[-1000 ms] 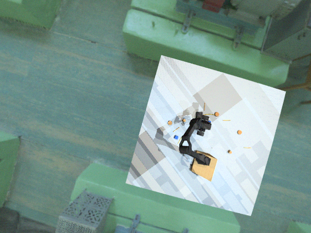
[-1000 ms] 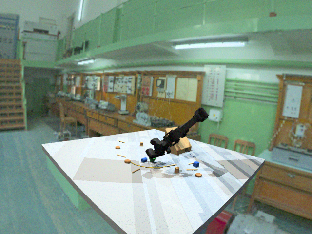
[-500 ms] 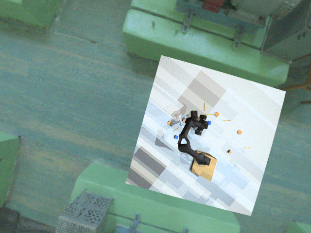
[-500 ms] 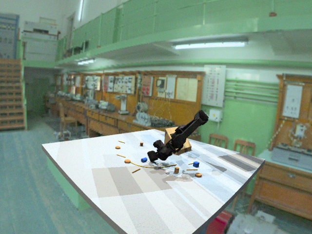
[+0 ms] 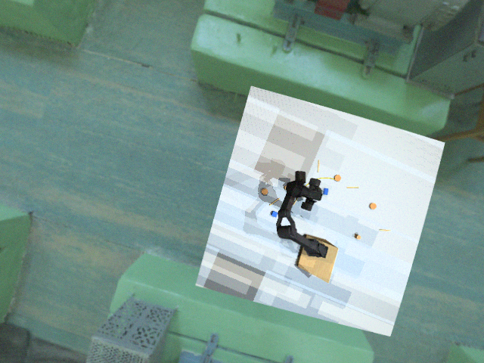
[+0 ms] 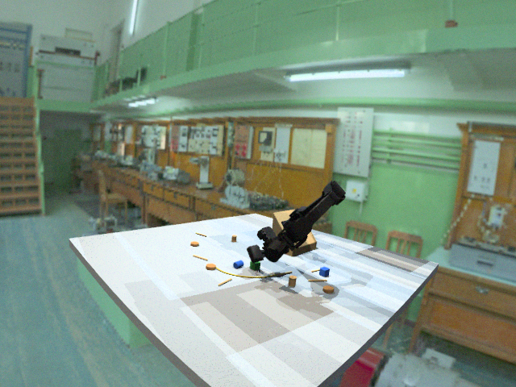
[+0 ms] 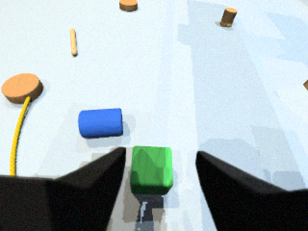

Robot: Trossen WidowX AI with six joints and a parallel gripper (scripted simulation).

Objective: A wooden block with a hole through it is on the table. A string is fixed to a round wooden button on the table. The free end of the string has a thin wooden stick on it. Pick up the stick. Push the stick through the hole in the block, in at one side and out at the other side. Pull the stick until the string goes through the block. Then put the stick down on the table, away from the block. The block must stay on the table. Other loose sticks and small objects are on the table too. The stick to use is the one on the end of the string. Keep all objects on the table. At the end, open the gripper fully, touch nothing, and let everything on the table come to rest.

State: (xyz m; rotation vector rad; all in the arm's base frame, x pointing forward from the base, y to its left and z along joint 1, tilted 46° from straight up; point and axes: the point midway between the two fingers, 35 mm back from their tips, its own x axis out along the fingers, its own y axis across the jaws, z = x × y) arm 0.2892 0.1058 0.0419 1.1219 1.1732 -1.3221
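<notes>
The green cube lies 30 mm below my gripper tip. The rest, counted from my gripper tip: round wooden button (150 mm ahead, 100 mm to the right, 40 mm below); then blue cylinder (50 mm to the right, 50 mm ahead, 40 mm below); then thin wooden stick (110 mm to the left, 50 mm below, 30 mm behind).
</notes>
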